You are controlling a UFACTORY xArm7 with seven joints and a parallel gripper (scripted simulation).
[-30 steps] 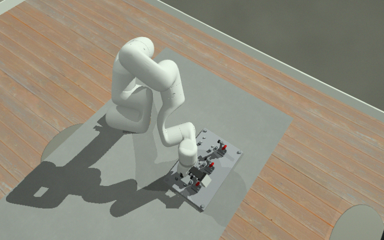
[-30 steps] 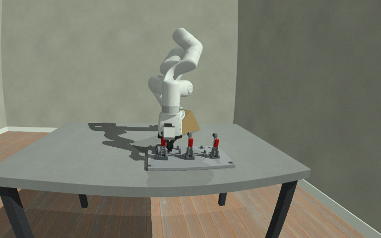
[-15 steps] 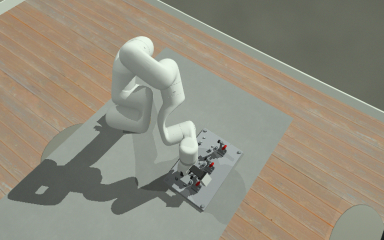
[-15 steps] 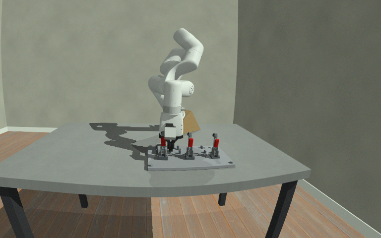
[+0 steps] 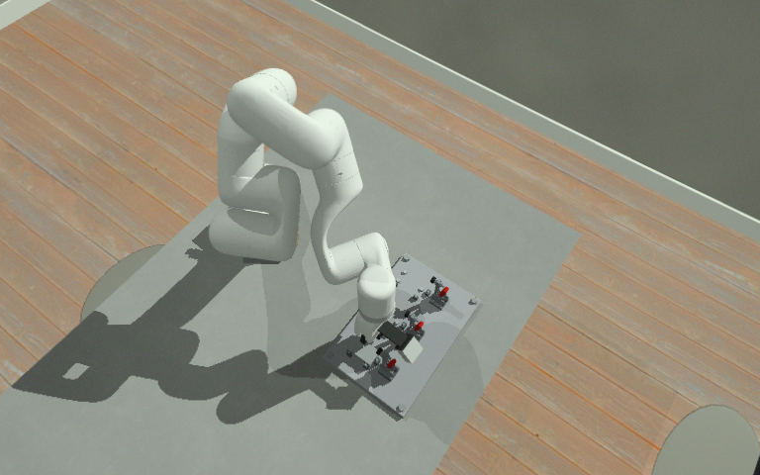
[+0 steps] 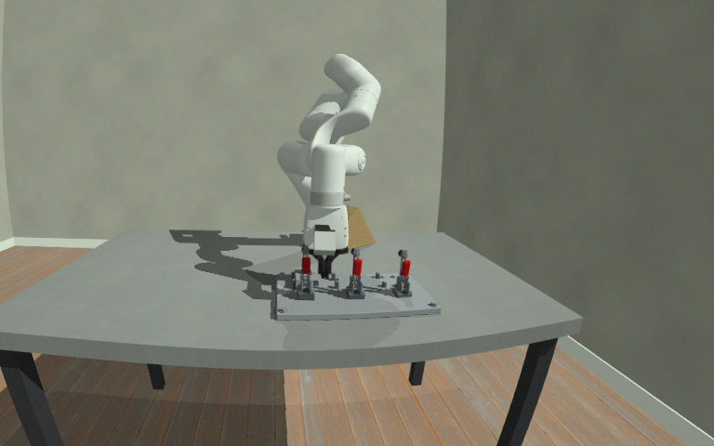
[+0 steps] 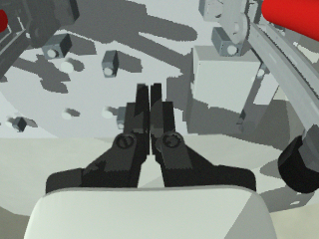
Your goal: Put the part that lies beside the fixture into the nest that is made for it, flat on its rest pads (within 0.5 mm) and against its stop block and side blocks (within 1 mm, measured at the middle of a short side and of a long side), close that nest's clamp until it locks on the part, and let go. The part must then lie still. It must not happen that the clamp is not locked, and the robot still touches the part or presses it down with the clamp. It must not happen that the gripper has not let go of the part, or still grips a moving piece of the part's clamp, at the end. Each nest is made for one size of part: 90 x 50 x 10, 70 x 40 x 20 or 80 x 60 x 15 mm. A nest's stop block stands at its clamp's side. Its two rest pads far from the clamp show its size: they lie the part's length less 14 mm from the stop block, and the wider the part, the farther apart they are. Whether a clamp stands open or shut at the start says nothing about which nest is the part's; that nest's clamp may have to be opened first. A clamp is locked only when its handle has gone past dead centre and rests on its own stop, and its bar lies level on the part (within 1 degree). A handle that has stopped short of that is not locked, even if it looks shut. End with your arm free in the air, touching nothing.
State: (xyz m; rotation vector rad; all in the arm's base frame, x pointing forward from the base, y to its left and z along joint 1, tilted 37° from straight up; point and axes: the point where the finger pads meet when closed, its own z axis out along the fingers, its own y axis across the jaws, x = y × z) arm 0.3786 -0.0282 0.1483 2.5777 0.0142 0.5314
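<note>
Right now the part is 50 mm to the right of my hand, 20 mm below it and 10 mm behind it. From my hand the other things lie so: fixture plate: 60 mm to the left, 50 mm below, 50 mm ahead.
</note>
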